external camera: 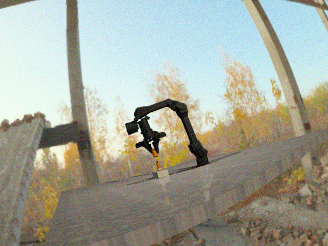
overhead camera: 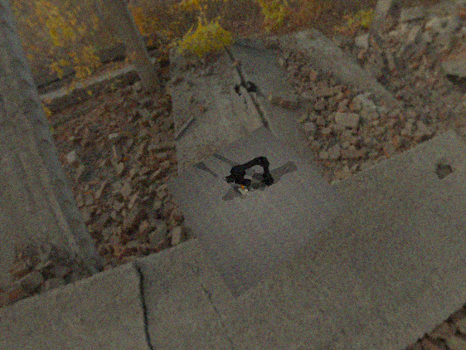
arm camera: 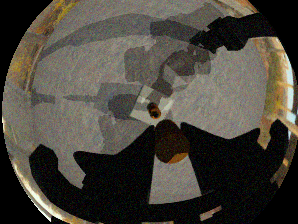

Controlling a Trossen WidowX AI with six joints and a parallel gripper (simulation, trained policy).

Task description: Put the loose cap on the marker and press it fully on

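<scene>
Now: the pale holder block 1 cm to the right of my gripper tip and 12 cm below it. Also, from my gripper tip: orange cap: 1 cm ahead, 1 cm above.
</scene>
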